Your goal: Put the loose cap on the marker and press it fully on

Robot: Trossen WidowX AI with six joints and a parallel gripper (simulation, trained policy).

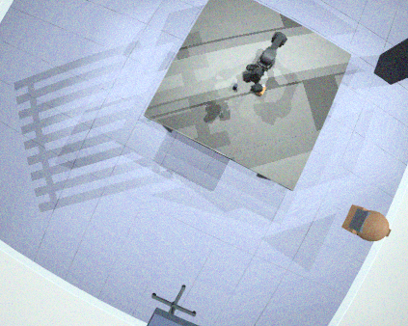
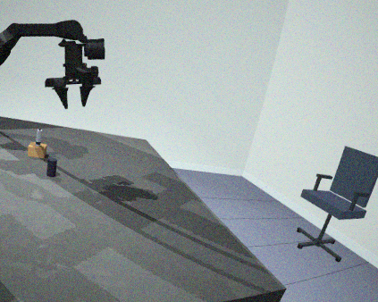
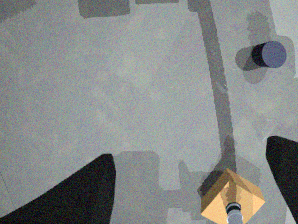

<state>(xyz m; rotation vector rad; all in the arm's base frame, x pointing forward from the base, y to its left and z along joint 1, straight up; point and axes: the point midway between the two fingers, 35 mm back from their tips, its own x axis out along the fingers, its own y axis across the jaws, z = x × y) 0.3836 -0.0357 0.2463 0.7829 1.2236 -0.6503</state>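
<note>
My gripper tip is now 4 cm past the dark cap, 8 cm to the left of it and 19 cm above it. Also, from my gripper tip: orange holder block: 12 cm behind, 10 cm to the left, 19 cm below.
</note>
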